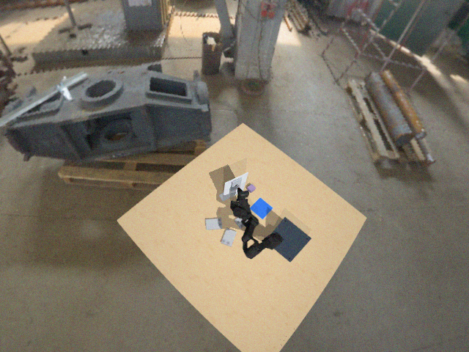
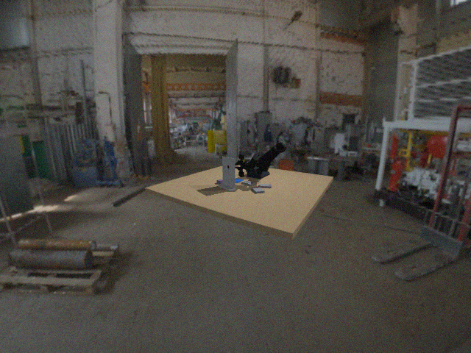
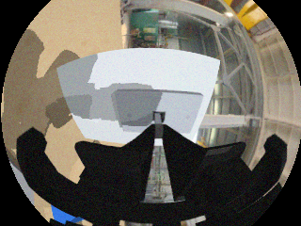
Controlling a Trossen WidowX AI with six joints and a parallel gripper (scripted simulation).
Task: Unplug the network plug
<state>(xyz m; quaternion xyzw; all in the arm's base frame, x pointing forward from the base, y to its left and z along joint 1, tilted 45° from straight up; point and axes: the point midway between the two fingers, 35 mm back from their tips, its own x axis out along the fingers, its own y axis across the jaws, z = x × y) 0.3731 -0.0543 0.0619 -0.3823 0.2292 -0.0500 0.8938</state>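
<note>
My gripper tip is now 17 cm above the blue marked square, 16 cm past it and 10 cm to the left of it. Round my gripper tip: purple cube: 16 cm below, 15 cm to the right, 1 cm behind; then upright panel: 6 cm below, 4 cm ahead, 1 cm to the right; then network plug: right at my gripper tip.
</note>
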